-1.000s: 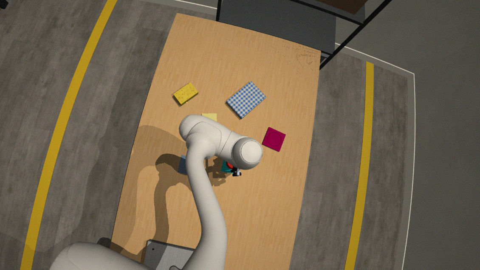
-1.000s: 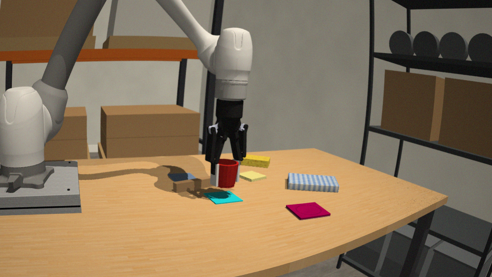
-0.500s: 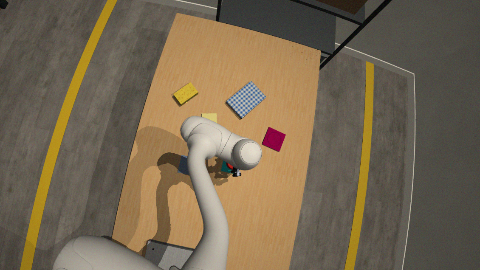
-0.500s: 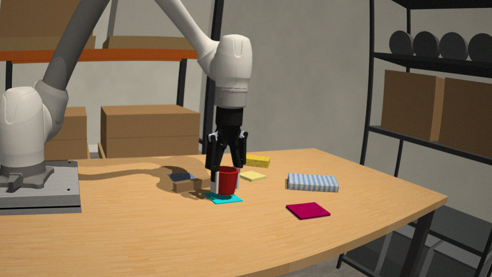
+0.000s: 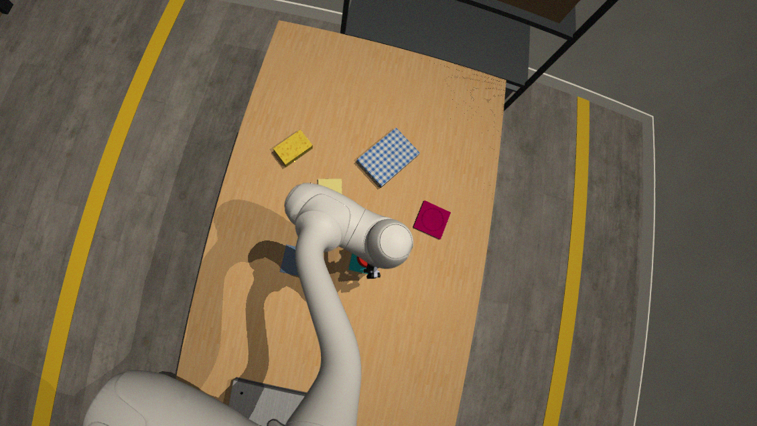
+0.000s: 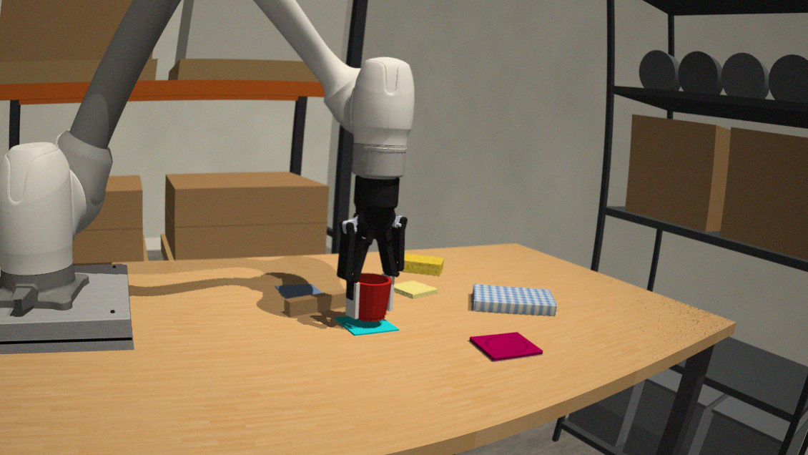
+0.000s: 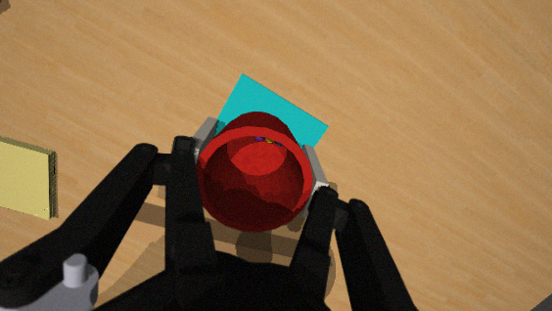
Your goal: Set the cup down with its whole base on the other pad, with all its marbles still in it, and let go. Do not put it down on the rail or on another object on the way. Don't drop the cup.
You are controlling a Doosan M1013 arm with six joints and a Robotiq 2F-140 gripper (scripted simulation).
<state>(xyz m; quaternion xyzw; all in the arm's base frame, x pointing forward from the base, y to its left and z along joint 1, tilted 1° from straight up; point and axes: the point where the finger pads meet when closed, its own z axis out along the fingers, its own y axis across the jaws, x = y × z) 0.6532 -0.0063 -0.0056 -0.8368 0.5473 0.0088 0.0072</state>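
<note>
The cyan pad lies 60 mm below my hand. Also, from my hand: wooden rail 50 mm behind, 100 mm to the left, 50 mm below; then red cup 20 mm below.
</note>
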